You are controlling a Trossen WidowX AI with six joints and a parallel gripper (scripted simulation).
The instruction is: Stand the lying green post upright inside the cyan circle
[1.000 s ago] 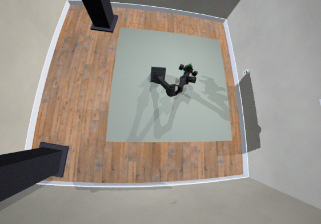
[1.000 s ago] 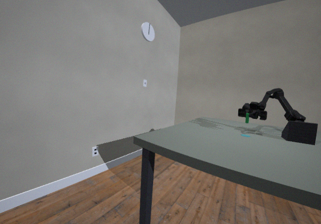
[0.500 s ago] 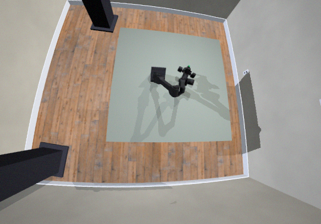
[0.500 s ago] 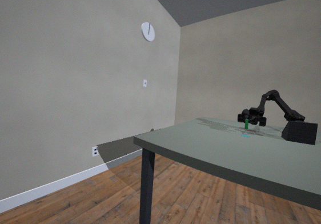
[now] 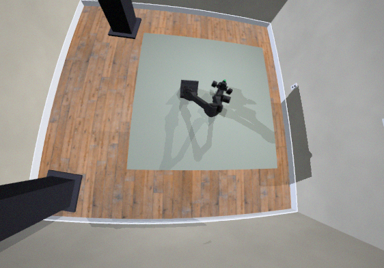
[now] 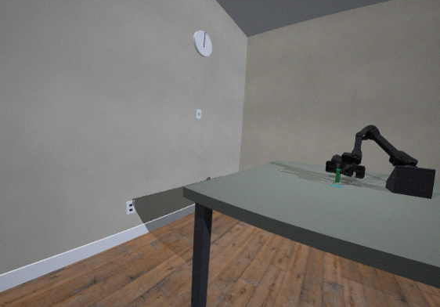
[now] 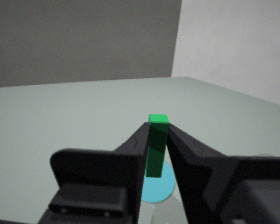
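Now: the cyan circle 8 cm below my hand, 3 cm to the left of it and 1 cm ahead of it. From my hand the other things lie so: green post (3 cm to the left, 2 cm below, 1 cm ahead).
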